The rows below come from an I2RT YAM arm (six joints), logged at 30 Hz.
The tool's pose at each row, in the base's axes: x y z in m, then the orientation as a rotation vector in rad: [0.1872 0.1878 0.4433 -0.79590 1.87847 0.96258]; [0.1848 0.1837 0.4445 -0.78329 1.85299 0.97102]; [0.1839 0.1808 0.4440 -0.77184 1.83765 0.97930]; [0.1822 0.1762 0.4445 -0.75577 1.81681 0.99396]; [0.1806 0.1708 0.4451 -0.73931 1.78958 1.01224]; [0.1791 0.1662 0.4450 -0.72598 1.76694 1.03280]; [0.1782 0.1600 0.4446 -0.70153 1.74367 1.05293]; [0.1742 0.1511 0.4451 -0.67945 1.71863 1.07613]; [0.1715 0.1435 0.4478 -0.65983 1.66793 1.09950]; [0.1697 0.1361 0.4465 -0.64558 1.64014 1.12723]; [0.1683 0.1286 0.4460 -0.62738 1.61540 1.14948]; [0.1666 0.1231 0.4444 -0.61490 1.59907 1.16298]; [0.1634 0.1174 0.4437 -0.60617 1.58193 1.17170]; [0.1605 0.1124 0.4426 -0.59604 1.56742 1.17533]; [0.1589 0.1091 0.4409 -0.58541 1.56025 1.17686]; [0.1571 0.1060 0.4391 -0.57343 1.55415 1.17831]
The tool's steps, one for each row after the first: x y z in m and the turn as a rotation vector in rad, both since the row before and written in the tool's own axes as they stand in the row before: [0.0006 0.0003 -0.0049 -0.00359 -0.02685 -0.00214]; [0.0012 -0.0009 -0.0027 -0.00280 -0.01815 0.00224]; [0.0008 -0.0007 -0.0048 -0.00607 -0.02492 0.00508]; [0.0006 -0.0012 -0.0055 -0.00953 -0.03016 0.00417]; [0.0010 -0.0010 -0.0046 -0.01195 -0.02481 0.00621]; [0.0009 -0.0023 -0.0058 -0.00696 -0.03083 0.01136]; [0.0011 -0.0007 -0.0097 -0.01067 -0.03079 0.01131]; [-0.0017 -0.0003 -0.0083 -0.01763 -0.04946 -0.00150]; [0.0013 -0.0022 -0.0073 -0.01823 -0.02844 0.00965]; [0.0002 -0.0022 -0.0073 -0.01223 -0.02807 0.01000]; [0.0013 -0.0014 -0.0056 -0.00718 -0.01872 0.00626]; [0.0009 0.0001 -0.0065 -0.00615 -0.01746 0.00138]; [0.0012 0.0000 -0.0058 -0.00153 -0.01638 0.00017]; [0.0015 -0.0006 -0.0037 0.00211 -0.01111 0.00249]; [0.0017 -0.0004 -0.0036 0.00311 -0.01100 0.00357]
